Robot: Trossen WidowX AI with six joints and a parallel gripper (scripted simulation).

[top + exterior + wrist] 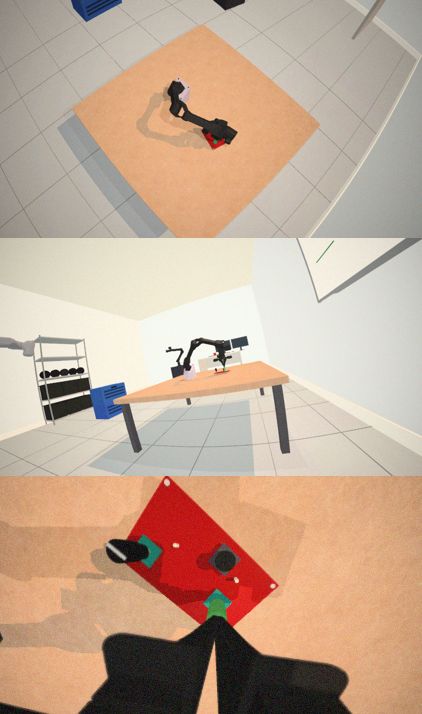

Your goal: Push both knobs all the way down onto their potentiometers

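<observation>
Right now my gripper tip is 2 cm above the green knob. Round my gripper tip: potentiometer with knob: 3 cm below.
</observation>
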